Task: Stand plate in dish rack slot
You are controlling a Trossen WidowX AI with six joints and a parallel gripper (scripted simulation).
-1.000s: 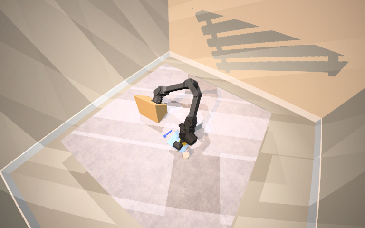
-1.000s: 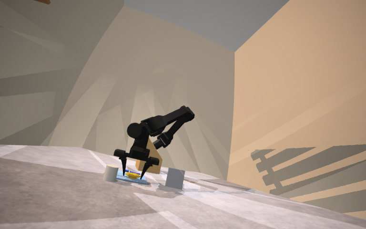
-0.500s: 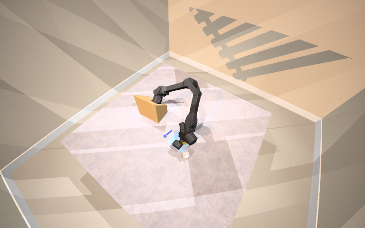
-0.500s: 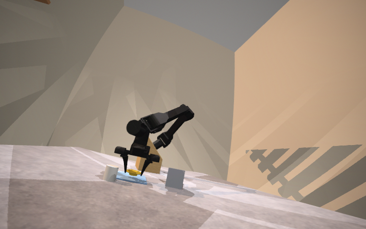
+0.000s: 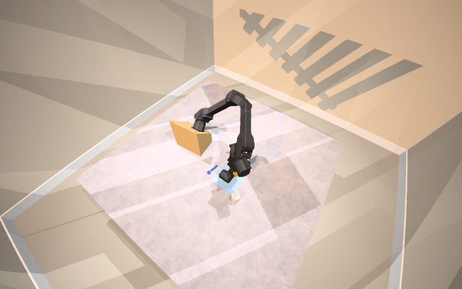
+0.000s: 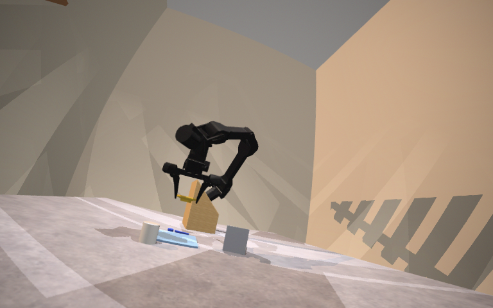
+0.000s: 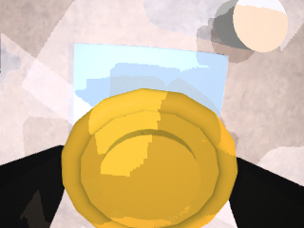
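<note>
My gripper tip is 30 mm past the grey dish rack, 200 mm to the right of it and 100 mm above it. Also, from my gripper tip: yellow plate 10 mm above; blue spoon 150 mm behind, 120 mm below; cream cup 70 mm ahead, 70 mm to the right, 100 mm below.
</note>
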